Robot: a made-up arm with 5 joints.
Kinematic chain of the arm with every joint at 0, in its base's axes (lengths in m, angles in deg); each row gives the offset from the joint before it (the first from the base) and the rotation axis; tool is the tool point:
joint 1: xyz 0 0 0.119 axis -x
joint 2: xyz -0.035 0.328 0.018 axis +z
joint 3: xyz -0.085 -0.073 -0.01 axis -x
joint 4: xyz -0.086 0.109 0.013 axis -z
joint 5: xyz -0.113 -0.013 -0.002 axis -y
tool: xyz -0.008 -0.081 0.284
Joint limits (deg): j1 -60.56..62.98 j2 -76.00..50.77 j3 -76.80..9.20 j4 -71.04..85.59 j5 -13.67..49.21
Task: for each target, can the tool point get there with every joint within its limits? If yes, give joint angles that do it. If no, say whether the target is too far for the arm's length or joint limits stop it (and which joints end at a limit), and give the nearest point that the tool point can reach.
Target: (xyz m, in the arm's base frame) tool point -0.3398 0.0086 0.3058
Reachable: yes | joints 0.81 0.27 -69.26 30.52 -3.91
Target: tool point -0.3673 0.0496 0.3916
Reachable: yes | joints -1.61 28.40 -7.19 2.50 26.35
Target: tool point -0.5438 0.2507 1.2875
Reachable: no: too far | nearest point -0.3664 0.1716 0.9046 | short by 0.429 m
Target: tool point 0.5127 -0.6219 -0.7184
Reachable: no: too far | nearest point 0.0867 -0.1072 -0.0253 | short by 0.963 m
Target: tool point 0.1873 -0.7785 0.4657
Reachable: no: joint limits stop it (at a limit: joint 1, joint 2, joint 3, joint 4) | nearest point -0.0717 -0.4059 0.3313 | short by 0.473 m
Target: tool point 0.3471 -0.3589 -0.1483
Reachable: no: joint limits stop it (at a limit: joint 2, joint 3, joint 4, joint 5) | nearest point 0.0867 -0.1442 0.0116 | short by 0.374 m
